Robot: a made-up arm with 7 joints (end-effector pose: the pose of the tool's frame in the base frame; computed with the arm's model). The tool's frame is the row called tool. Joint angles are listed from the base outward.
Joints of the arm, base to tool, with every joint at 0 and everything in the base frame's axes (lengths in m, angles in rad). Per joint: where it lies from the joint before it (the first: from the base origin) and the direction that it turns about. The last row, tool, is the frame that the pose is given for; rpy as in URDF.
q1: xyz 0.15 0.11 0.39 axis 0 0 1
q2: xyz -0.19 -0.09 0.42 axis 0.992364 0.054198 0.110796
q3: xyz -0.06 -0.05 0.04 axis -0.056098 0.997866 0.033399
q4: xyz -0.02 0 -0.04 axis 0.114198 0.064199 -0.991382
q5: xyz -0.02 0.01 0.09 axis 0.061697 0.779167 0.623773
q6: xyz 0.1 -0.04 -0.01 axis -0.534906 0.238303 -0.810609
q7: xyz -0.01 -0.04 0 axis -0.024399 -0.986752 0.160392
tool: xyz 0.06 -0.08 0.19 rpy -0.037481 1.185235 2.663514
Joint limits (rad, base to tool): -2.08..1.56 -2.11..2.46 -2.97..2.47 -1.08..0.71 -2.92..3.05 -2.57..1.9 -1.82..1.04
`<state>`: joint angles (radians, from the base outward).
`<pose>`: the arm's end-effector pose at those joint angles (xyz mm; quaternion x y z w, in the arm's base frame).
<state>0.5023 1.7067 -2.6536 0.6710 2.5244 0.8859 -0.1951</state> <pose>75.8 -309.8 884.5 -0.5167 -0.2753 0.7075 0.3957</pose>
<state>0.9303 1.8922 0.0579 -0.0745 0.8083 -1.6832 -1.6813</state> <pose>132.2 -106.4 1010.9 0.0180 0.7909 0.1842 0.5833</pose>
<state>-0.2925 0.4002 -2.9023 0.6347 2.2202 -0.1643 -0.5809</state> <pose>-140.9 84.2 1099.7 0.8161 -0.1996 -0.5405 0.0449</pose>
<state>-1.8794 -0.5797 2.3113 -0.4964 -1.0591 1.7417 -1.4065</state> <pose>-61.9 218.4 996.9 0.8891 0.1520 -0.4316 0.0139</pose>
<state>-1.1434 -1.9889 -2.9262 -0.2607 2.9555 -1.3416 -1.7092</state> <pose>-12.6 -21.4 939.8 0.8747 0.4771 -0.0591 0.0616</pose>
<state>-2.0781 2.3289 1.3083 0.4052 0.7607 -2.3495 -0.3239</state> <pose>352.7 242.3 913.5 0.3704 0.8262 0.2438 0.3473</pose>
